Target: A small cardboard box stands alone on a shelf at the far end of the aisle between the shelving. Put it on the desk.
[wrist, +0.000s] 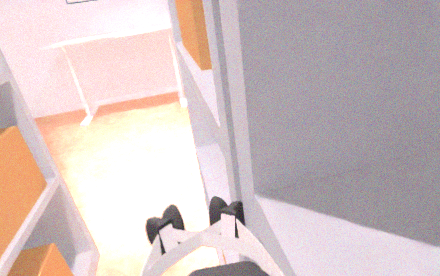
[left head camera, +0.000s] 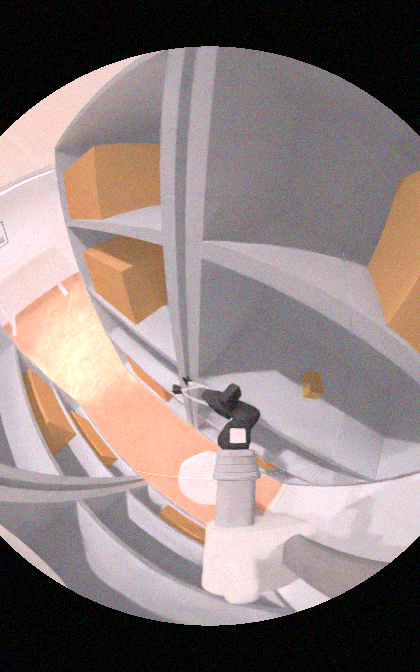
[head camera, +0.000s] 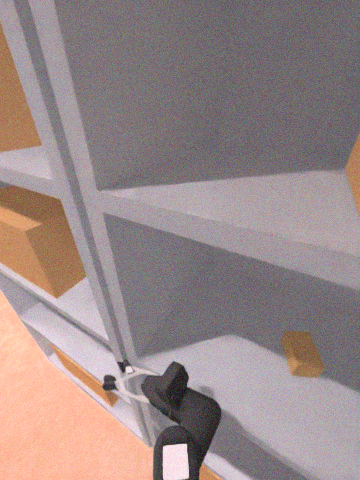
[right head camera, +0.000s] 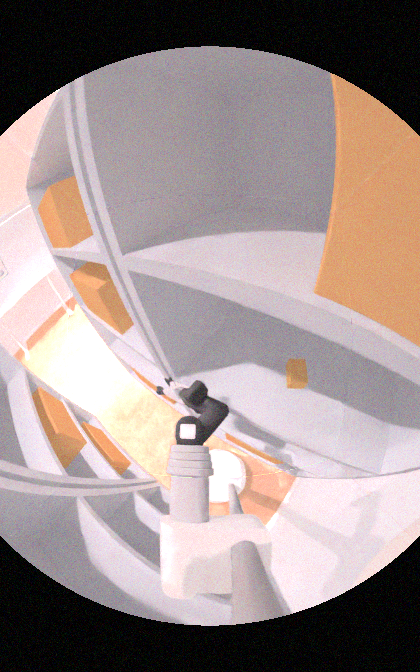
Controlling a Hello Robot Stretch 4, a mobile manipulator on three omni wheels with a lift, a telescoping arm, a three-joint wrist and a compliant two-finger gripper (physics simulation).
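Places are measured from the robot's base along level axes (x back, y down, z right), in centimetres.
Pixels of known places: gripper, fingertip midpoint: [wrist: 195,216] [head camera: 112,372].
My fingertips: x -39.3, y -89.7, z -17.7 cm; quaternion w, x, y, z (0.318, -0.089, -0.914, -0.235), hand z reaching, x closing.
For each thing: its top centre in the pictures, then the offset to it from my fingertips. "spot": a spot on its surface instead. Level surfaces: height alone.
- small cardboard box, top centre: [head camera: 303,347] dx +2.8, dy -11.6, dz +49.8 cm
- grey shelf, surface height: dy -6.6 cm
- More shelving with boxes, surface spot: [wrist: 20,185] spot: dx +11.4, dy +29.2, dz -89.3 cm
The small cardboard box [head camera: 302,354] [left head camera: 312,384] [right head camera: 297,373] stands alone toward the back of a grey shelf [head camera: 240,372] [left head camera: 280,400] [right head camera: 260,387], under a higher shelf board. My gripper [head camera: 117,375] [left head camera: 181,384] [right head camera: 164,385] [wrist: 195,216] is open with nothing between its fingertips. It is well to the left of the small box, near the shelving upright, and points along the aisle. The small box does not show in the wrist view. A pale desk [wrist: 110,38] [left head camera: 35,282] stands at the other end of the aisle, against the wall.
A shelving upright [head camera: 80,200] [left head camera: 195,200] is close beside the fingers. The higher shelf board [head camera: 225,227] spans above the small box. Large cardboard boxes [head camera: 55,260] [left head camera: 145,285] [right head camera: 375,200] stand in neighbouring bays. More shelving with boxes [left head camera: 50,425] [wrist: 20,185] lines the aisle's opposite side.
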